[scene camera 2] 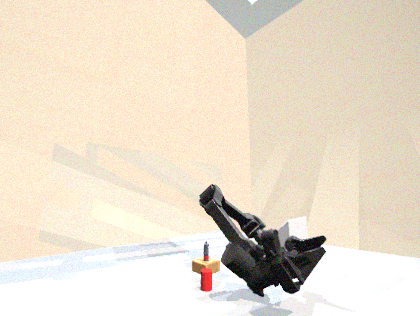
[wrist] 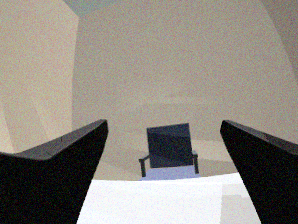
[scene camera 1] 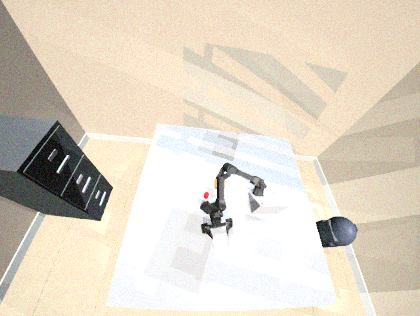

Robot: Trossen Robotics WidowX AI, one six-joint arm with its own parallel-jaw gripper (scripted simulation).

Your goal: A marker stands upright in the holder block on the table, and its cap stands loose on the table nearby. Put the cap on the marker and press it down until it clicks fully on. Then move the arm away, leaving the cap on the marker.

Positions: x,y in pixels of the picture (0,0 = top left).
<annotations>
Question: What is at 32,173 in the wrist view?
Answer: My gripper.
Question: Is my gripper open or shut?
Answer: Open.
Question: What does my gripper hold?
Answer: Nothing.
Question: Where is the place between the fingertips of my gripper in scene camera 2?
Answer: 325,242
</annotations>
